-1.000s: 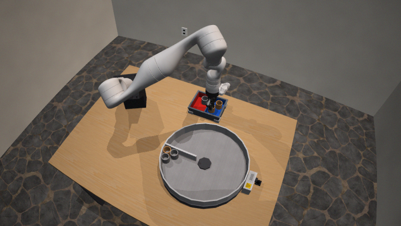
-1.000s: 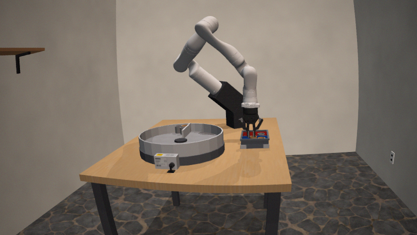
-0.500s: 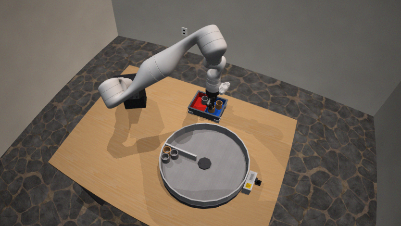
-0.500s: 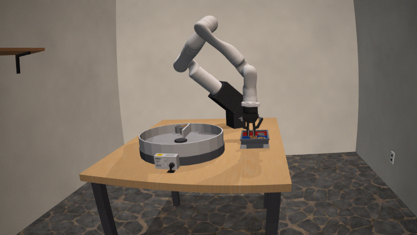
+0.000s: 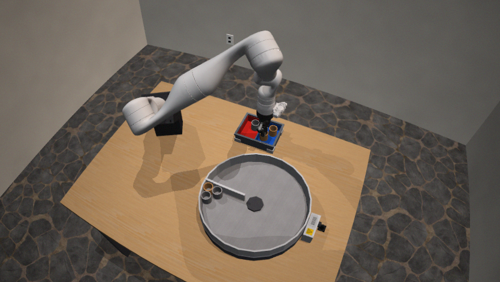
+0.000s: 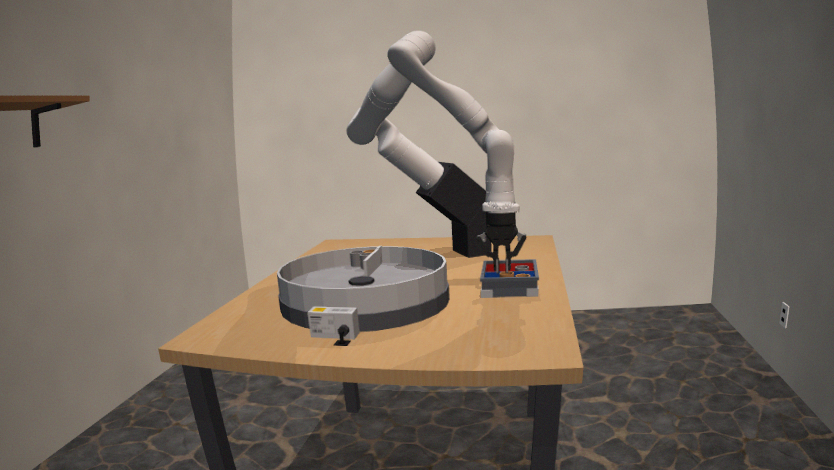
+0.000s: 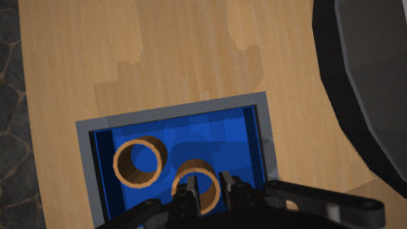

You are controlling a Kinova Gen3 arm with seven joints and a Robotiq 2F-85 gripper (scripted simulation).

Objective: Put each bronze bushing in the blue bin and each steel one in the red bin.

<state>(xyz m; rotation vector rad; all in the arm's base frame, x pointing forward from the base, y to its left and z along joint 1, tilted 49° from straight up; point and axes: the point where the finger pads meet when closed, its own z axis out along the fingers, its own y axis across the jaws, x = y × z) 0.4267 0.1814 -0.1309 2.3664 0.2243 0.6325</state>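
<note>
Right now the two-part bin is 40 mm below my hand, 30 mm behind it and 20 mm to the left of it. Round my hand: turntable (340 mm to the right, 100 mm ahead, 10 mm below).
</note>
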